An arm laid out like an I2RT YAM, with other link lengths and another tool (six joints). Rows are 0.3 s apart.
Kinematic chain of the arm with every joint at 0, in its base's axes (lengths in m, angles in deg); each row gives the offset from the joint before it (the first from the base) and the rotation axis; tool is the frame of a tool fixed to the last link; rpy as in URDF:
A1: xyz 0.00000 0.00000 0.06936 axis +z
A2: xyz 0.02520 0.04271 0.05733 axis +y
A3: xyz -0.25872 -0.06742 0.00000 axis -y
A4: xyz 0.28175 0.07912 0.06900 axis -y
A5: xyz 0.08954 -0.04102 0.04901 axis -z
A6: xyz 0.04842 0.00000 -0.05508 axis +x
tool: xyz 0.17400 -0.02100 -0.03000 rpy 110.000 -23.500 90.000
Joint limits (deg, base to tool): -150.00..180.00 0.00..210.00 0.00..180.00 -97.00..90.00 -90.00..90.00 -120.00..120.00
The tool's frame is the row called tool.
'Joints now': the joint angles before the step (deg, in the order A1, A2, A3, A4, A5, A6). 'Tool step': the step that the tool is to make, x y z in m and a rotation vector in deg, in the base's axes. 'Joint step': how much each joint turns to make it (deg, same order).
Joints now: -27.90, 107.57, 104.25, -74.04, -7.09, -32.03
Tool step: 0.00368, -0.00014, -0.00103, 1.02, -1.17, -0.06
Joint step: -0.57, -0.01, -0.30, 0.82, -1.53, -0.17
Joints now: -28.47, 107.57, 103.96, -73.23, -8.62, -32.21
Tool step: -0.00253, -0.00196, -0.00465, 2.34, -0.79, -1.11
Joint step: -1.66, 0.00, -0.90, 0.44, -2.49, 0.01
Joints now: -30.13, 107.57, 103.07, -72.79, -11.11, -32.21
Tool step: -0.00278, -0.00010, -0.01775, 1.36, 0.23, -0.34
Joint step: -0.77, 0.00, -3.43, 2.50, -1.12, -0.20
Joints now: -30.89, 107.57, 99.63, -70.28, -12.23, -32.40
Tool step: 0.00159, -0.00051, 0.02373, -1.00, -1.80, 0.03
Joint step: 0.02, -1.57, 2.39, -1.90, -0.07, 0.00
